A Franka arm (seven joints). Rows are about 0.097 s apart.
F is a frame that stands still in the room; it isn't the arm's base.
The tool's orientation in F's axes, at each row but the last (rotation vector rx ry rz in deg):
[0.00, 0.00, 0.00]
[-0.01, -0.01, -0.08]
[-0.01, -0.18, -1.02]
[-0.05, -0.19, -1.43]
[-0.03, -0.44, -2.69]
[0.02, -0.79, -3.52]
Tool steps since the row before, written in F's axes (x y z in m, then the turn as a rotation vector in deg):
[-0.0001, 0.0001, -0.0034, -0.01, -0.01, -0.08]
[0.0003, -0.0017, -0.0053, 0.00, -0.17, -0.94]
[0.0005, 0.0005, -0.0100, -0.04, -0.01, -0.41]
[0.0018, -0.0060, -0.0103, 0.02, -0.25, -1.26]
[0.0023, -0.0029, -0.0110, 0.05, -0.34, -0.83]
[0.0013, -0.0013, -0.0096, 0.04, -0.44, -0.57]
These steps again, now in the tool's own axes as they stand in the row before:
[-0.0001, 0.0001, -0.0034, -0.01, -0.01, -0.08]
[0.0003, -0.0017, -0.0053, 0.00, -0.17, -0.94]
[0.0005, 0.0005, -0.0100, -0.04, -0.01, -0.41]
[0.0019, -0.0059, -0.0103, 0.02, -0.25, -1.26]
[0.0023, -0.0028, -0.0110, 0.06, -0.34, -0.83]
[0.0012, -0.0012, -0.0096, 0.06, -0.44, -0.57]

